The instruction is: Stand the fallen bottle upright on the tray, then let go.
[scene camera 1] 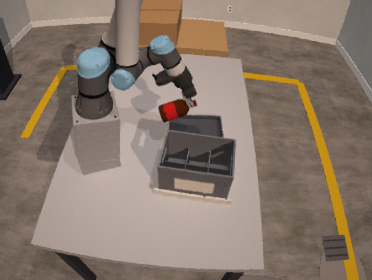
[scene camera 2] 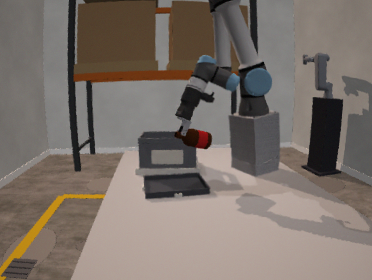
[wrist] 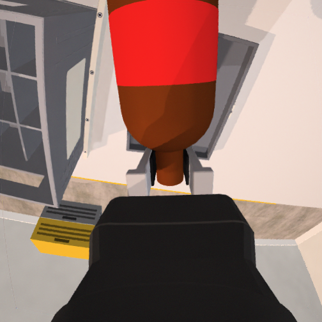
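Seen in the pictures: gripper, fingertip midpoint: (scene camera 1: 190,104) (scene camera 2: 181,134); arm's base, link origin: (scene camera 1: 94,106) (scene camera 2: 253,113).
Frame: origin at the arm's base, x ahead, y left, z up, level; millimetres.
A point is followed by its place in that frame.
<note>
The brown bottle with a red label (scene camera 1: 172,110) @(z -73, x 303, y 62 mm) (scene camera 2: 198,138) @(z -87, x 309, y 129 mm) (wrist: 165,50) hangs in the air, lying nearly on its side, its base tipped slightly below its neck and turned toward the robot's pedestal. My gripper (scene camera 1: 190,102) @(z -74, x 377, y 107 mm) (scene camera 2: 183,131) @(z -74, x 377, y 107 mm) (wrist: 169,158) is shut on the bottle's neck. The shallow dark tray (scene camera 1: 220,126) (scene camera 2: 176,194) (wrist: 234,102) lies flat on the table below the bottle. In the wrist view the bottle hides much of the tray; in the first scene view the crate hides its near part.
A dark divided crate (scene camera 1: 196,173) @(z -118, x 396, y -211 mm) (scene camera 2: 145,155) @(z -196, x 524, y -43 mm) (wrist: 67,40) stands beside the tray, its walls rising well above the tray's rim. The robot's grey pedestal (scene camera 1: 97,145) @(z -123, x 11, y -91 mm) (scene camera 2: 255,145) @(z -135, x 37, y 108 mm) stands on the table on the other side. The table (scene camera 1: 150,230) @(z -289, x 232, y -365 mm) (scene camera 2: 200,240) @(z -288, x 397, y 544 mm) carries all of these.
</note>
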